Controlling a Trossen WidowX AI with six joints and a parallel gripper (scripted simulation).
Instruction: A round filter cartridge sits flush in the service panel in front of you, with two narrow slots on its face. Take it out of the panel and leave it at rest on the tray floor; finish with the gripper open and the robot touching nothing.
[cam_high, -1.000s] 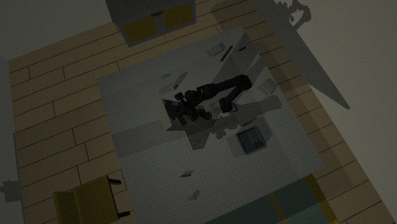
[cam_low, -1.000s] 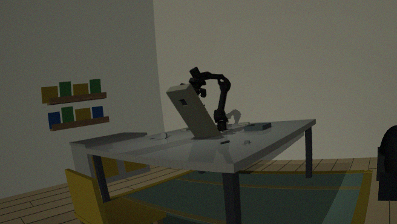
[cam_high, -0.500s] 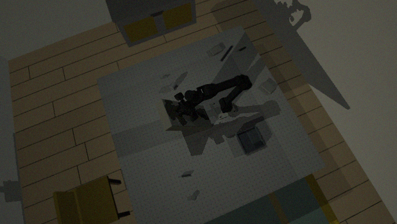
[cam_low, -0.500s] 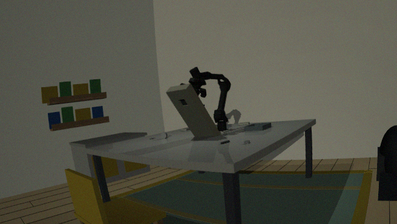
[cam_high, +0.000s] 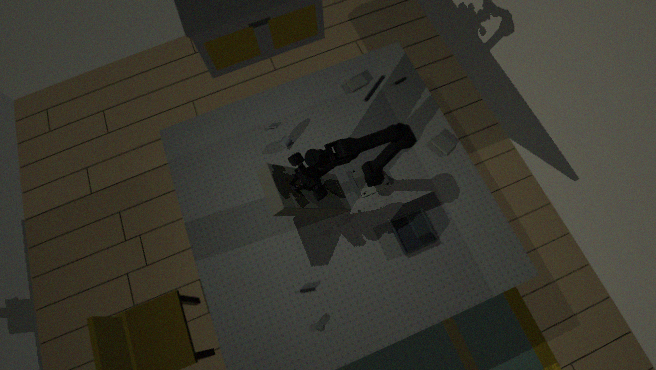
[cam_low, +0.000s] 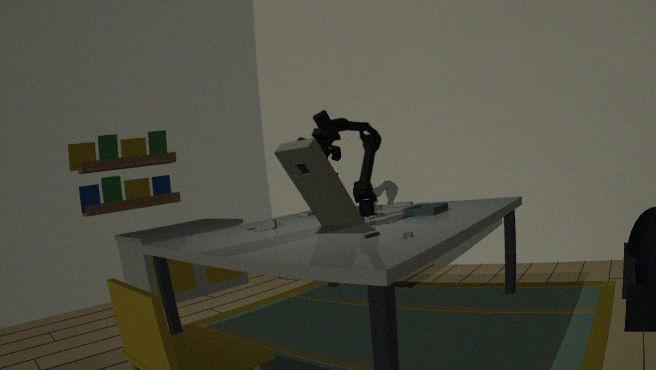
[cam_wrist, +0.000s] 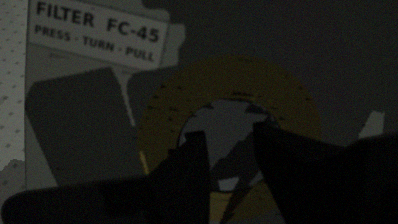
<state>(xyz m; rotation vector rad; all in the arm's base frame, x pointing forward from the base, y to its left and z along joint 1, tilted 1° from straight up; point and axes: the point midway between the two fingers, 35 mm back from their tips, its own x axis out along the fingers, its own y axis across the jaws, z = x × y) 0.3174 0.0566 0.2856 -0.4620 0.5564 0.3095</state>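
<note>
The dark square tray is 450 mm behind my gripper tip, 200 mm to the left of it and 270 mm below it. The rest, counted from my gripper tip: round grey filter cartridge (10 mm ahead, 10 mm below).
</note>
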